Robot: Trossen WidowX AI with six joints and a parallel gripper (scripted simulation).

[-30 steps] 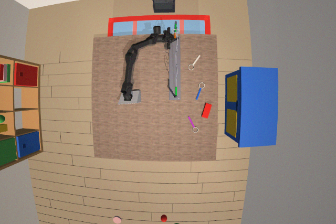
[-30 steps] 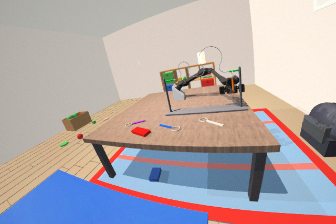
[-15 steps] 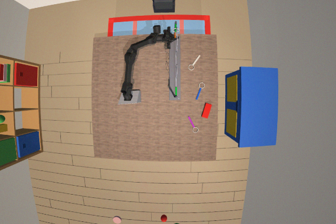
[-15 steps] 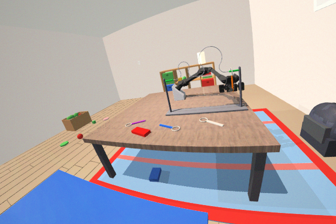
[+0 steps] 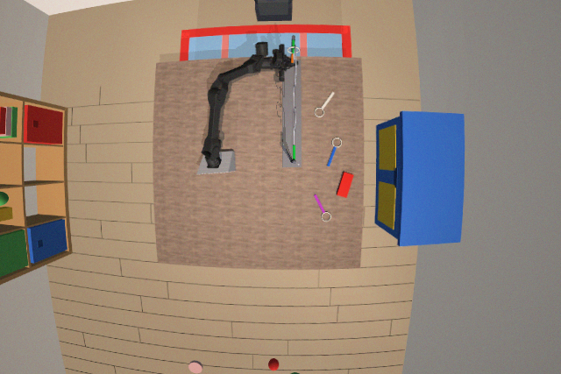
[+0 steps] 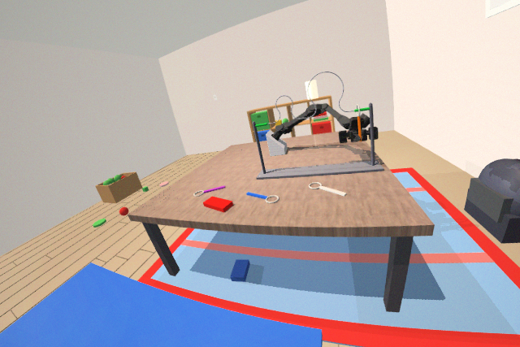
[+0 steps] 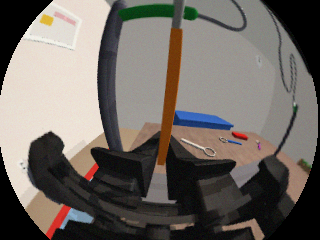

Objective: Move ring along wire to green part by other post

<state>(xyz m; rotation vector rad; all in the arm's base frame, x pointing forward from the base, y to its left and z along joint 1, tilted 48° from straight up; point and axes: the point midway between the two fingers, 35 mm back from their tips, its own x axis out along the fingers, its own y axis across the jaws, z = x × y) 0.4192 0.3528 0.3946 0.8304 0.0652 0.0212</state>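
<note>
The orange-handled ring lies 3 cm behind my gripper tip and 9 cm above it. The rest, counted from my gripper tip: red block: 28 cm ahead, 65 cm to the right, 15 cm below; then white-handled ring: 16 cm ahead, 19 cm to the right, 15 cm below; then blue-handled ring: 22 cm ahead, 45 cm to the right, 15 cm below.
</note>
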